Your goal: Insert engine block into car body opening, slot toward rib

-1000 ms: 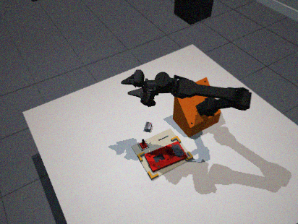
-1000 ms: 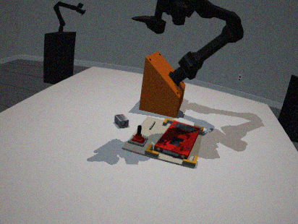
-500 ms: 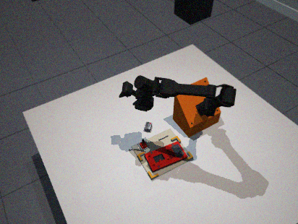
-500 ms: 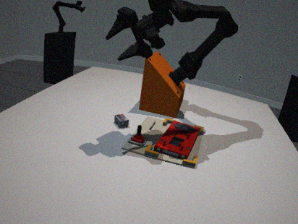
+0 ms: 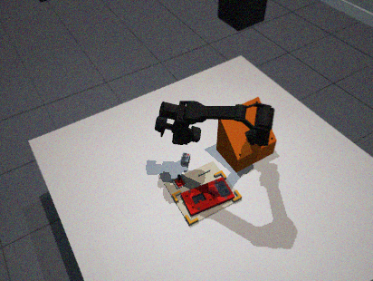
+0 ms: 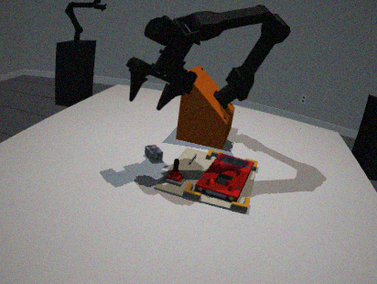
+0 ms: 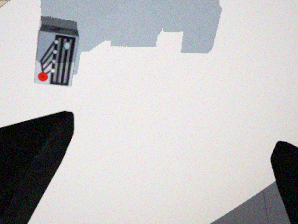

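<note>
My gripper tip is 16 cm above the engine block, 5 cm past it and 2 cm to the right of it.
</note>
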